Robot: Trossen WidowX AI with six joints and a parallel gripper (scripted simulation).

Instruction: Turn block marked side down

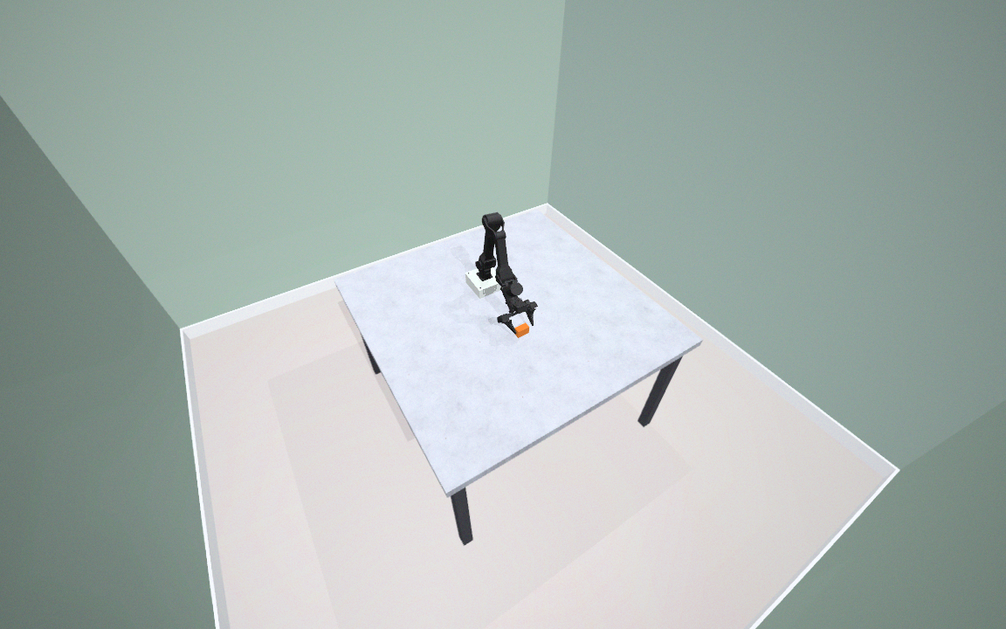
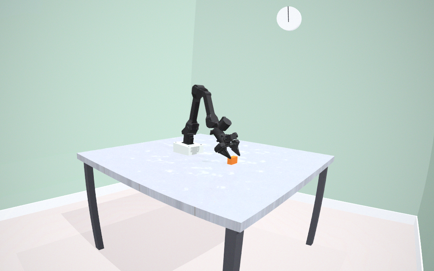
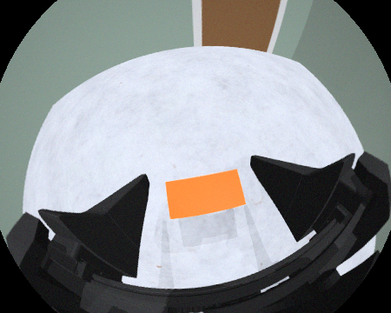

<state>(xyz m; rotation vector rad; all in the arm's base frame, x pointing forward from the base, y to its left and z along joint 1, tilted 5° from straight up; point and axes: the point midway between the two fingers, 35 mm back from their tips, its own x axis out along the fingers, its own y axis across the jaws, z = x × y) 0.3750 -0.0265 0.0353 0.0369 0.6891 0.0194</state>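
Right now my gripper tip is 3 cm past the block and 2 cm above it.
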